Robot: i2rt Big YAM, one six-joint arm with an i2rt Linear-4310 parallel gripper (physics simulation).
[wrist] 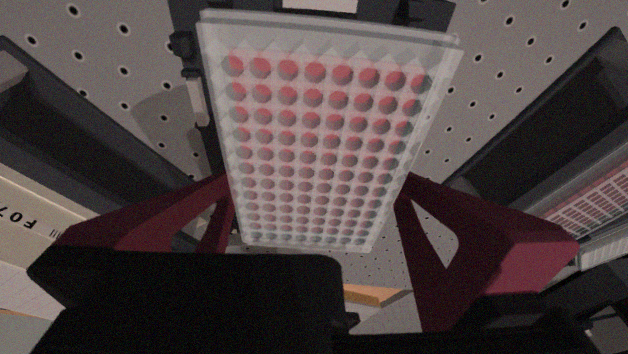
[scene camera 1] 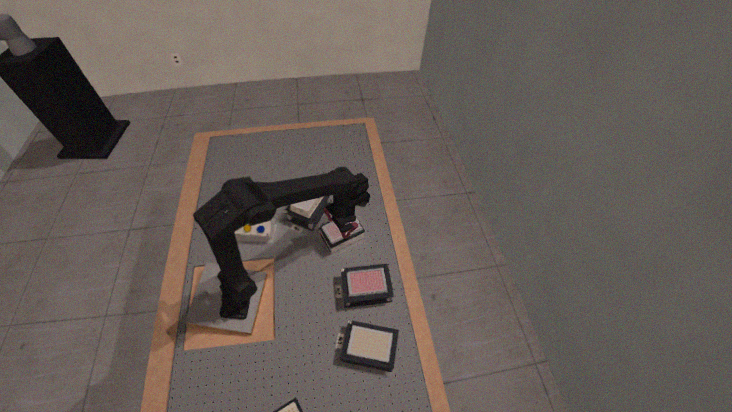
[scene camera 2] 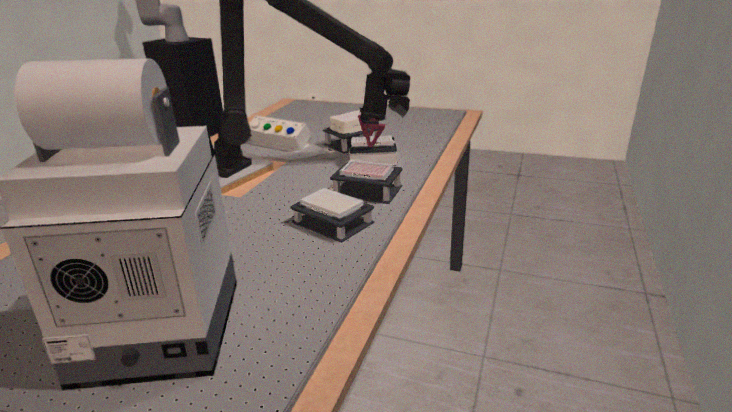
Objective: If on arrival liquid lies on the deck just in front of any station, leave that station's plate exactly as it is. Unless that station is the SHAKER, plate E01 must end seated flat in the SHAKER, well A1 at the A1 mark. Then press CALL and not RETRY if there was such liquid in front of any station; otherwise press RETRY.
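Where they show: gripper, fingertip midpoint: (wrist: pixel 314 177) (scene camera 1: pixel 339 230) (scene camera 2: pixel 368 143); arm's base, origin of the base link: (scene camera 1: pixel 236 300) (scene camera 2: pixel 228 166).
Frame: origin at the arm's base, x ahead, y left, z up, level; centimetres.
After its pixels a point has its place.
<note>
A clear plate with pink wells (scene camera 1: pixel 333 232) {x 31.5, y 24.5, z 5.0 cm} (wrist: pixel 310 135) {x 36.0, y 28.3, z 4.2 cm} lies in a dark nest on a pale block; its name is not readable. My gripper (scene camera 2: pixel 372 142) {x 33.5, y 26.3, z 3.6 cm} (wrist: pixel 314 177) {x 33.5, y 26.3, z 3.6 cm} straddles its long sides, fingers against both edges, and looks shut on it. Other stations hold a cream plate (scene camera 1: pixel 307 205) {x 21.3, y 34.5, z 7.5 cm} (scene camera 2: pixel 345 122) {x 21.9, y 32.5, z 7.2 cm}, labelled F07 in the wrist view, a pink plate (scene camera 1: pixel 366 282) {x 43.4, y 5.9, z 4.1 cm} (scene camera 2: pixel 367 169) {x 44.2, y 5.3, z 4.5 cm} and another cream plate (scene camera 1: pixel 371 344) {x 44.9, y -14.0, z 3.8 cm} (scene camera 2: pixel 331 202) {x 45.3, y -14.8, z 3.8 cm}. The button box (scene camera 1: pixel 253 233) {x 1.7, y 24.6, z 2.9 cm} (scene camera 2: pixel 279 133) {x 0.7, y 24.8, z 3.0 cm} has white, green, yellow and blue buttons; the button words are unreadable.
A pale streak (scene camera 2: pixel 291 153) {x 6.7, y 22.4, z -2.3 cm} lies between the button box and the stations; I cannot tell if it is liquid. A large white instrument (scene camera 2: pixel 117 266) {x 46.2, y -69.4, z 18.3 cm} stands at the near left. Part of another plate (scene camera 1: pixel 290 407) {x 23.5, y -31.6, z 9.9 cm} shows at the bottom edge of scene camera 1.
</note>
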